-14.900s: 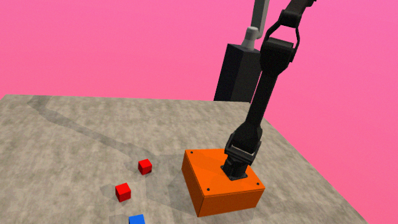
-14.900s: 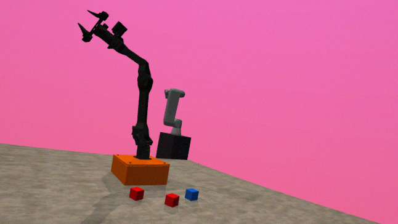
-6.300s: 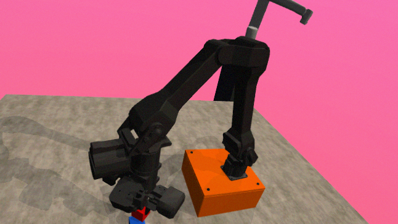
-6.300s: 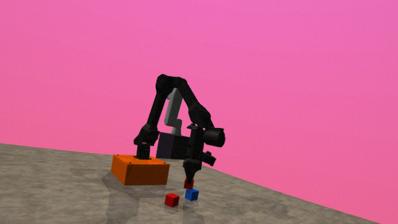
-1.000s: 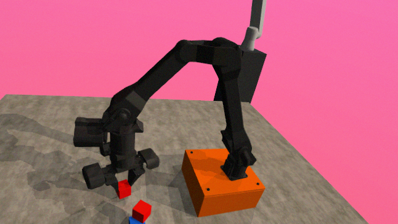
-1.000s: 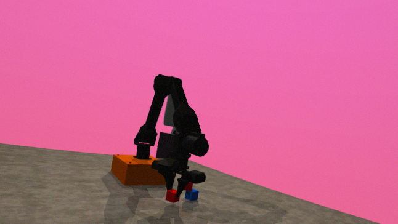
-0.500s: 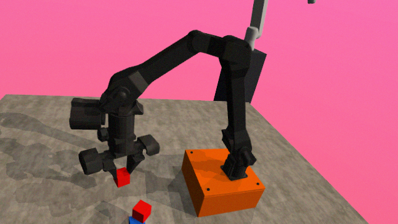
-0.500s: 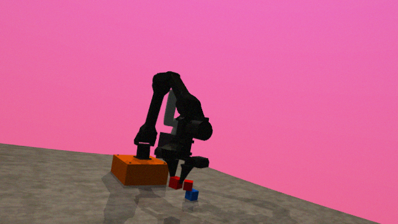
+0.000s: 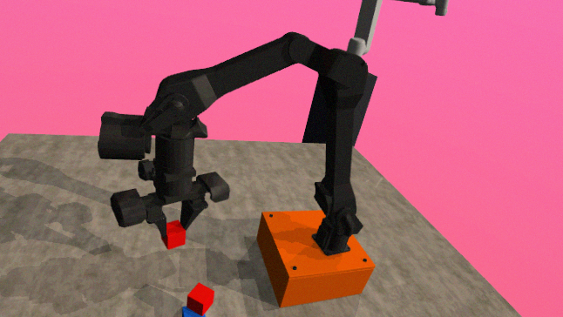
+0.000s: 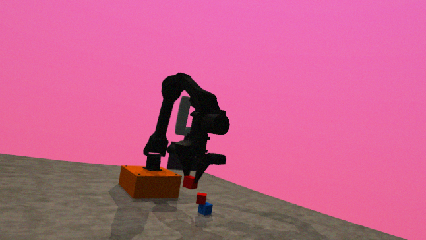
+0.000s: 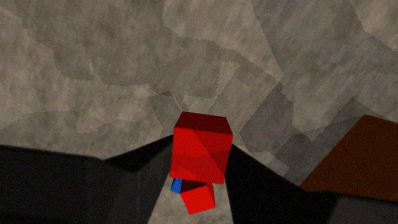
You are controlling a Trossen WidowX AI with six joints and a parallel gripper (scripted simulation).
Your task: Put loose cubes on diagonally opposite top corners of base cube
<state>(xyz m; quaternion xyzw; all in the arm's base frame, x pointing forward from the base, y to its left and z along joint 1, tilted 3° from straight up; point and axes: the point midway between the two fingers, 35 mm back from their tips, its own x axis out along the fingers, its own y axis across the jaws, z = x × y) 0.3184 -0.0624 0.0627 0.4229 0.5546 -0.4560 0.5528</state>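
Now: gripper tip 110 mm to the right of the blue cube, 110 mm above it and 20 mm past it.
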